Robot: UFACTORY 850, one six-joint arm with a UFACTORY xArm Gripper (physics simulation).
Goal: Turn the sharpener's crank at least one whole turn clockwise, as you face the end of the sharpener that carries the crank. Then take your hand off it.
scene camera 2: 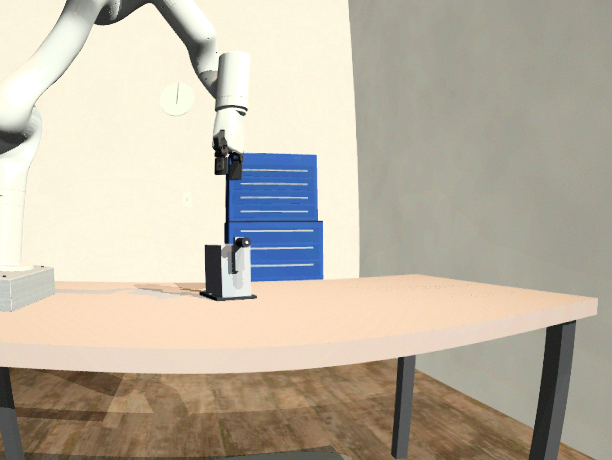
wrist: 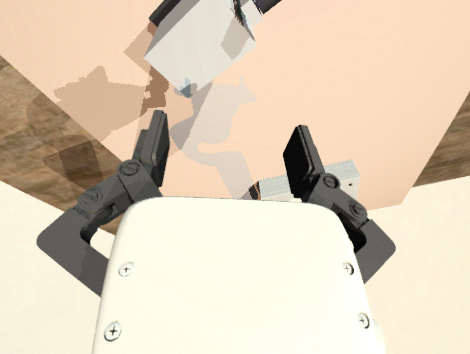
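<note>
The sharpener [scene camera 2: 242, 285] [wrist: 195, 45], a light grey box with a dark side and a dark base plate, stands upright on the table. Its dark crank [scene camera 2: 234, 262] is on the end facing the scene camera, with the arm upright and the round black knob [scene camera 2: 244, 242] at the top. In the wrist view the sharpener is at the top edge, and part of the crank is cut off there. My gripper [scene camera 2: 228, 172] [wrist: 231, 133] is open and empty, pointing down, well above the sharpener and apart from it.
The table [scene camera 2: 350, 320] [wrist: 380, 100] carries the robot's base block [scene camera 2: 30, 290] [wrist: 352, 175] at the left in the scene view. A blue drawer cabinet [scene camera 2: 280, 190] stands behind the sharpener. A round clock [scene camera 2: 177, 99] hangs on the back wall. The arm's shadow falls beside the sharpener.
</note>
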